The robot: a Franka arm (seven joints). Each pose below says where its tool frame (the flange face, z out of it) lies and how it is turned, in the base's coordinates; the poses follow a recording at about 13 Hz.
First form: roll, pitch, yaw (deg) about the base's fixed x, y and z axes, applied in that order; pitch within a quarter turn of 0, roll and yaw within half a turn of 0; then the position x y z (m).
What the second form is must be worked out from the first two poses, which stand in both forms.
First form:
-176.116 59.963 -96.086 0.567 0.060 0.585
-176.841 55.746 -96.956 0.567 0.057 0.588
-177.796 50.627 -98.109 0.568 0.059 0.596
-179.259 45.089 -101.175 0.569 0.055 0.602
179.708 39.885 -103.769 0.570 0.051 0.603
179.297 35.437 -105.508 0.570 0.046 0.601
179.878 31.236 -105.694 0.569 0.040 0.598
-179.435 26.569 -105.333 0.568 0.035 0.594
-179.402 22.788 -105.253 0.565 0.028 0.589
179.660 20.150 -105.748 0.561 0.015 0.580
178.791 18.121 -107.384 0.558 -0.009 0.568
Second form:
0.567 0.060 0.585 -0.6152 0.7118 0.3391 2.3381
0.567 0.057 0.588 -0.6191 0.7201 0.3133 2.3921
0.568 0.059 0.596 -0.6219 0.7301 0.2833 2.4599
0.569 0.055 0.602 -0.6127 0.7496 0.2503 2.5322
0.570 0.051 0.603 -0.6028 0.7669 0.2204 2.6013
0.570 0.046 0.601 -0.5952 0.7797 0.1945 2.6595
0.569 0.040 0.598 -0.5957 0.7856 0.1673 2.7103
0.568 0.035 0.594 -0.5997 0.7882 0.1379 2.7682
0.565 0.028 0.589 -0.6020 0.7898 0.1174 2.8200
0.561 0.015 0.580 -0.6004 0.7922 0.1090 2.8653
0.558 -0.009 0.568 -0.5904 0.8006 0.1024 2.8995

